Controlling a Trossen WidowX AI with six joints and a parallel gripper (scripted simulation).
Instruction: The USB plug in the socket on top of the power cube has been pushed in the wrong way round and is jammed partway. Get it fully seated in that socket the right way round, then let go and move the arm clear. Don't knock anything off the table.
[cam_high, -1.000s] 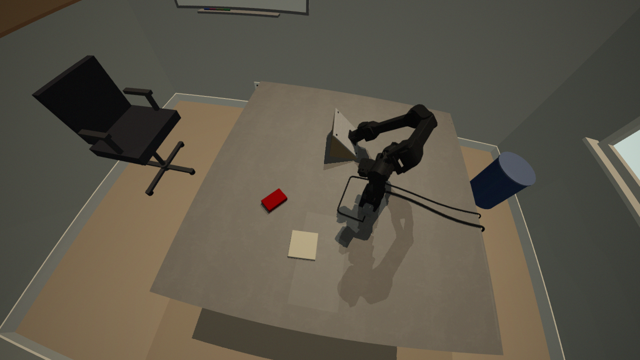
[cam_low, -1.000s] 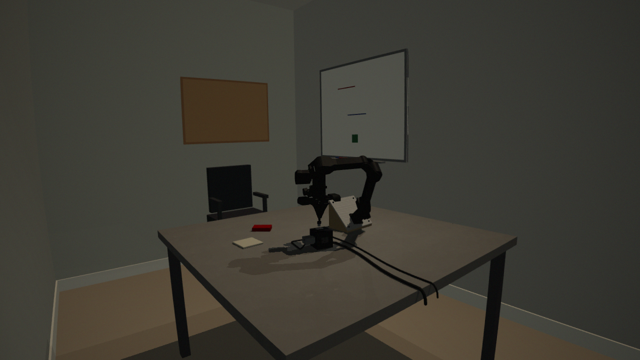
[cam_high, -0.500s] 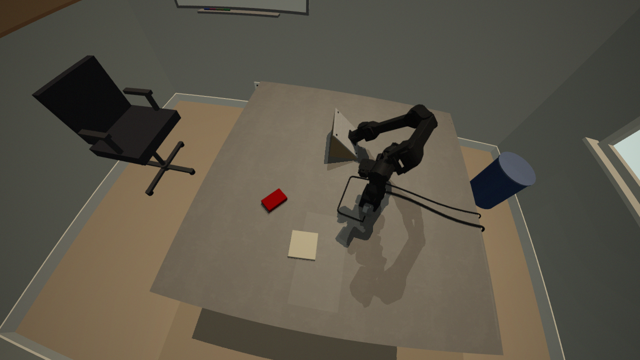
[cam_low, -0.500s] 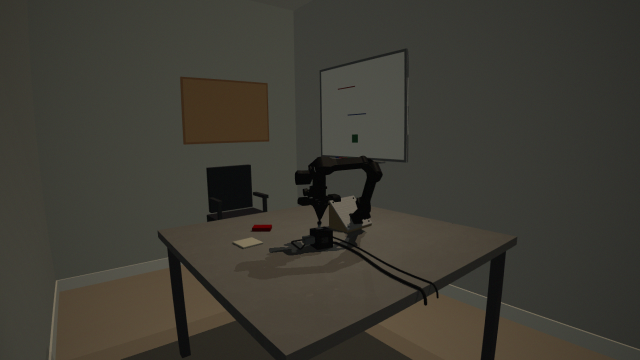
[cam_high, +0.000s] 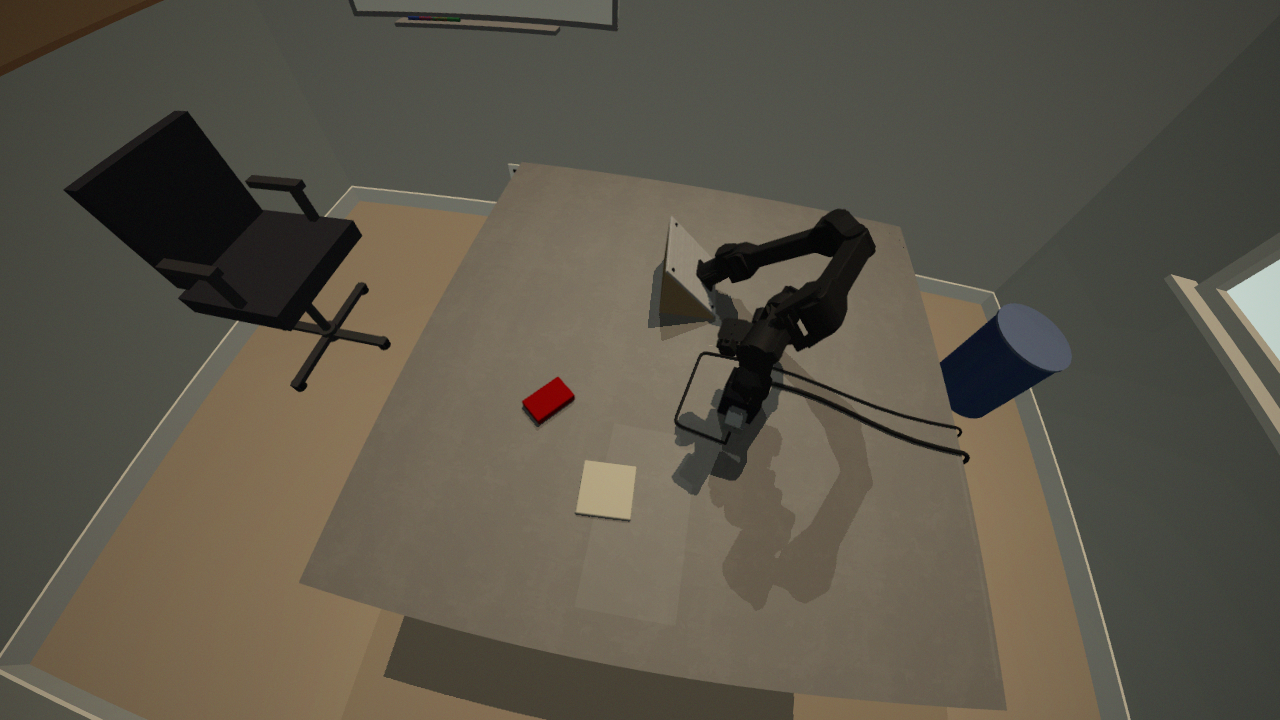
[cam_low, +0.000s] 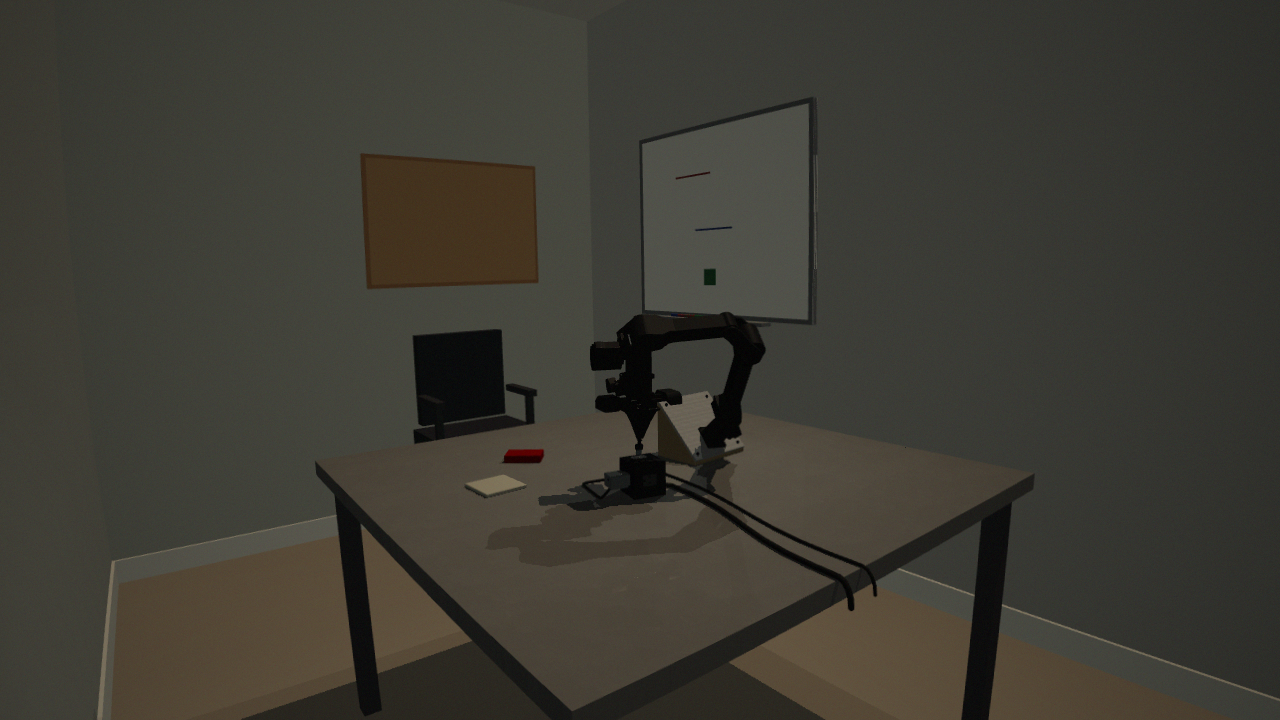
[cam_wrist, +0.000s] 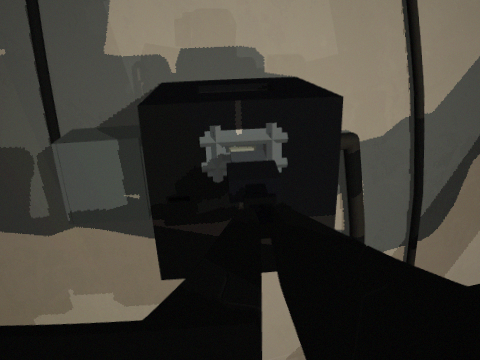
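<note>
Now: gripper tip 1 cm to the left of the silver socket and 5 cm above it. From my gripper tip the other things lie so: dark USB plug 2 cm below; red block 10 cm ahead, 39 cm to the right, 11 cm below.
</note>
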